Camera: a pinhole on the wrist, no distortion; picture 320 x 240 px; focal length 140.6 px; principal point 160.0 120.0 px. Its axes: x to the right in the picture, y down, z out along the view. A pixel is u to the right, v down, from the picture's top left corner.
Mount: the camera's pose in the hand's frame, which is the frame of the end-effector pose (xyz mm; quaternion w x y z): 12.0 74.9 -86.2 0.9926 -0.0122 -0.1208 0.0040
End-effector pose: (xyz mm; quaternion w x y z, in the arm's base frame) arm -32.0 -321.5 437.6 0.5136 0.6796 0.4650 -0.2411
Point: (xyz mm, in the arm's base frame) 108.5 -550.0 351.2
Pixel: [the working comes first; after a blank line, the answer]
In the camera's frame: 116.0 7.9 330.9

209 123
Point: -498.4 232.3 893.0
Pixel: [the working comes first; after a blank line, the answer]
In the camera's frame: -526.0 -273.0 -553.8

behind the camera
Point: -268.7 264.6 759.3
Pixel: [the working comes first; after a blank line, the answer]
In the camera's frame: -294.7 -138.1 -553.6

behind the camera
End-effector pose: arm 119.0 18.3 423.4 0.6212 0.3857 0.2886 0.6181
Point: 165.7 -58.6 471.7
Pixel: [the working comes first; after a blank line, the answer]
In the camera's frame: -39.0 -58.9 173.5

128 72
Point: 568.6 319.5 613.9
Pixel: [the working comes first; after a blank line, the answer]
In the camera's frame: 454.5 -194.3 425.7

310 56
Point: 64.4 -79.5 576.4
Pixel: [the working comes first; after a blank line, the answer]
In the camera's frame: -58.6 85.9 155.3

107 198
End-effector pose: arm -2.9 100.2 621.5 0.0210 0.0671 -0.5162 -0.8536
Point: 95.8 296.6 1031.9
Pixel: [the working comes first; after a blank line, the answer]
In the camera's frame: -57.6 182.9 465.4

143 175
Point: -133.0 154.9 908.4
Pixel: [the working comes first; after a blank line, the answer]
In the camera's frame: 151.6 150.0 258.5

242 202
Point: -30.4 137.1 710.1
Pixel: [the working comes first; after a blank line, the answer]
In the camera's frame: 41.9 -17.0 157.1

198 105
